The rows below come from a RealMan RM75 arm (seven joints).
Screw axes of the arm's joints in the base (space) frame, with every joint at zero. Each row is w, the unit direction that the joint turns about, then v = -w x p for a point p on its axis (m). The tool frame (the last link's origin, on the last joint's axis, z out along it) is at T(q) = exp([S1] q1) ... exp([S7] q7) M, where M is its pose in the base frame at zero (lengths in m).
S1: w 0 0 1 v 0 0 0
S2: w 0 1 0 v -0.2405 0 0
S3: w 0 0 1 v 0 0 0
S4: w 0 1 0 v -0.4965 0 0
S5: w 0 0 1 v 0 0 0
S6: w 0 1 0 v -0.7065 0 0
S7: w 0 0 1 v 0 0 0
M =
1 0 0 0
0 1 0 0
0 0 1 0.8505
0 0 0 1
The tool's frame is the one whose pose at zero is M.
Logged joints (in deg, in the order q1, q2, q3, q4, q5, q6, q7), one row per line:
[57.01 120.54 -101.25 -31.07 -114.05 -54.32 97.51]
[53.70 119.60 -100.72 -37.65 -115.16 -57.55 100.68]
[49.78 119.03 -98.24 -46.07 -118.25 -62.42 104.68]
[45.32 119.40 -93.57 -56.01 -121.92 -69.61 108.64]
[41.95 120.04 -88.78 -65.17 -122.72 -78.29 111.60]
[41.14 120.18 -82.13 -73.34 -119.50 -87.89 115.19]
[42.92 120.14 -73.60 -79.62 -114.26 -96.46 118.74]
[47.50 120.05 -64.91 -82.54 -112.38 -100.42 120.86]
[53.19 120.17 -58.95 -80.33 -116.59 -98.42 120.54]
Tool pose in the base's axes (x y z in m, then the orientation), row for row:
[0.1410 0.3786 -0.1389 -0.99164 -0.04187 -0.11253 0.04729]
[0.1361 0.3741 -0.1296 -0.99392 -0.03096 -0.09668 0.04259]
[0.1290 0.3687 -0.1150 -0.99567 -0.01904 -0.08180 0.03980]
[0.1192 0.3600 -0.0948 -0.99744 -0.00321 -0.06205 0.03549]
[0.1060 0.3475 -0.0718 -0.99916 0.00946 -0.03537 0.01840]
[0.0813 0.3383 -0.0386 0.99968 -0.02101 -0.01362 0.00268]
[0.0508 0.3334 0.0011 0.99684 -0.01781 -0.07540 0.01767]
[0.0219 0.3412 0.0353 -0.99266 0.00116 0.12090 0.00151]
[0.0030 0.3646 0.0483 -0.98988 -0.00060 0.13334 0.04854]
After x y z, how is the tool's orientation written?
As a quaternion, x y z w.
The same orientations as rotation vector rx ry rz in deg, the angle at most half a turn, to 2 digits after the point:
[-173.31 -7.32 -19.67]
[-174.21 -5.43 -16.95]
[-174.82 -3.34 -14.36]
[-175.59 -0.57 -10.92]
[-177.77 1.68 -6.29]
[179.64 -3.78 -2.45]
[177.44 -3.17 -13.42]
[-178.51 0.21 21.74]
[-172.87 -0.10 23.29]

